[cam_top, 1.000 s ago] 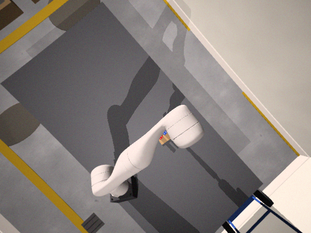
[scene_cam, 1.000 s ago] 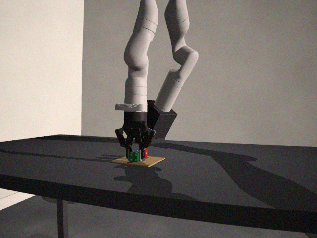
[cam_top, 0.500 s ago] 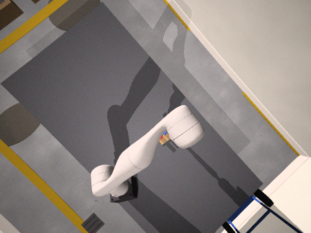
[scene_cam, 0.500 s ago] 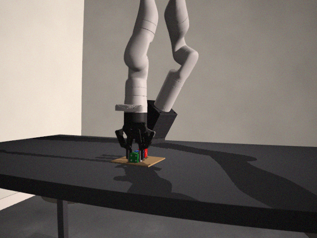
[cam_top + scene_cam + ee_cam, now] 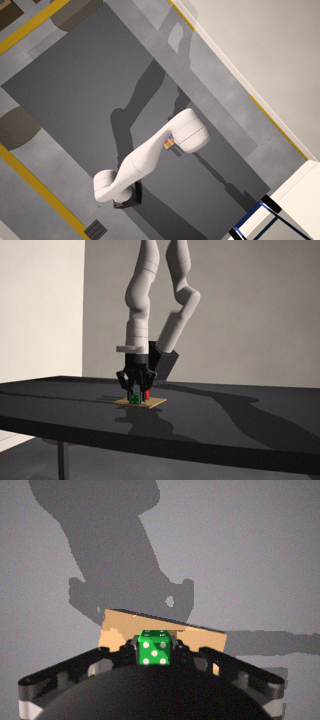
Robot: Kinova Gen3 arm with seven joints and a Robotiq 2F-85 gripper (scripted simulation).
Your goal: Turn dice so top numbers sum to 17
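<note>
Now: hand 10 mm above the green die. Also, from my hand: red die (90 mm behind, 10 mm to the right, 10 mm below); tan mat (40 mm behind, 20 mm below); blue die (40 mm behind, 10 mm below).
</note>
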